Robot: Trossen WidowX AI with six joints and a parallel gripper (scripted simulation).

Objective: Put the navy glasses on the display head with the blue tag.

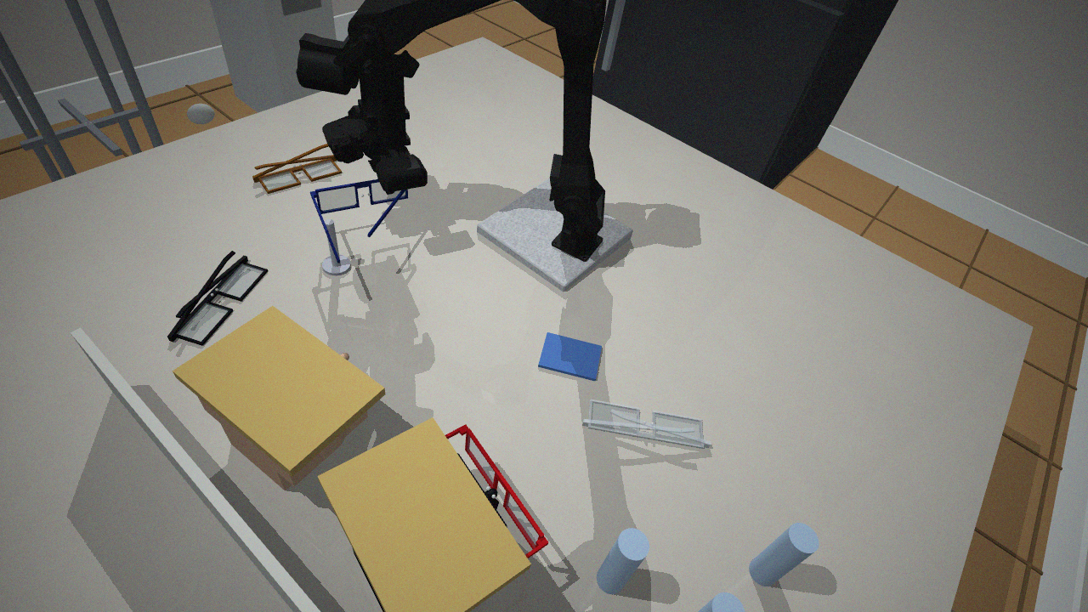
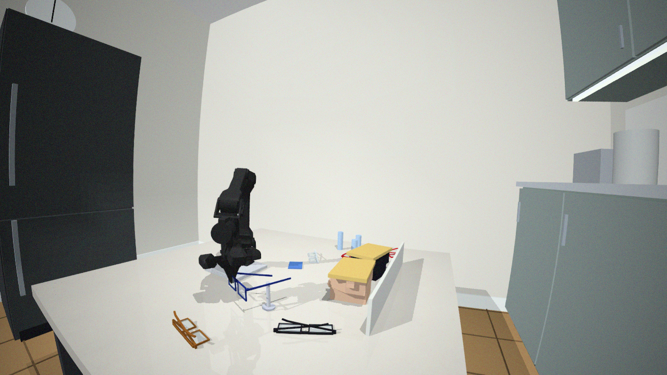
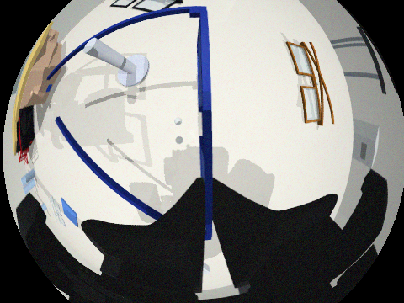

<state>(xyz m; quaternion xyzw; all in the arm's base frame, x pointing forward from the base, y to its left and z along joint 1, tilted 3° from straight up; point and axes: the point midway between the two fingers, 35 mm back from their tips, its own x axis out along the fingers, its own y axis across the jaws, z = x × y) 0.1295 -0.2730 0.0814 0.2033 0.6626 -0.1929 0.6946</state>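
Now: gripper tip 130 mm short of the grey post stand and 40 mm above it. Round my gripper tip: white panel: 480 mm ahead, 250 mm to the left, 10 mm below; blue card: 370 mm to the left, 70 mm ahead, 60 mm below; skin-coloured display head: 330 mm ahead, 170 mm to the left.
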